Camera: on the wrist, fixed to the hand. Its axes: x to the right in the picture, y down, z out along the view.
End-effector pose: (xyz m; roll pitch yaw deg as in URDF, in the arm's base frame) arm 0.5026 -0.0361 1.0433 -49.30 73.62 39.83
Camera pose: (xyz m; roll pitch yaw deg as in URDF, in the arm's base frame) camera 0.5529 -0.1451 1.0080 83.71 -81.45 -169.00
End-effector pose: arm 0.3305 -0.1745 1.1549 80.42 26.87 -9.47
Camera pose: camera 0.3414 -0.0701 1.0867 -78.70 -24.01 -179.12
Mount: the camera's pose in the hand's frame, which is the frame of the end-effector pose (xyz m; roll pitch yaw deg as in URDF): 0.0251 -0.0454 -0.1139 5.86 -8.90 -175.94
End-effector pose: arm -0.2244 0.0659 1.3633 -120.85 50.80 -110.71
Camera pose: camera -0.3264 0.0068 1.4054 138.36 -48.72 54.48
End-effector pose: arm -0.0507 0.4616 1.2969 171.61 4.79 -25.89
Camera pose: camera 0.0066 0.5022 1.4005 -165.43 4.61 151.43
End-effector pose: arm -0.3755 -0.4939 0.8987 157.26 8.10 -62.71
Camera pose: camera -0.2821 -0.4876 0.9818 -151.07 1.67 117.02
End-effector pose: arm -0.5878 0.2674 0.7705 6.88 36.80 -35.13
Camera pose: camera -0.6475 0.2710 0.6606 -5.39 -44.96 152.01
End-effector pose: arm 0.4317 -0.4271 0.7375 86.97 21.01 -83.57
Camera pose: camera 0.5429 -0.4196 0.6806 -83.92 -17.20 105.96
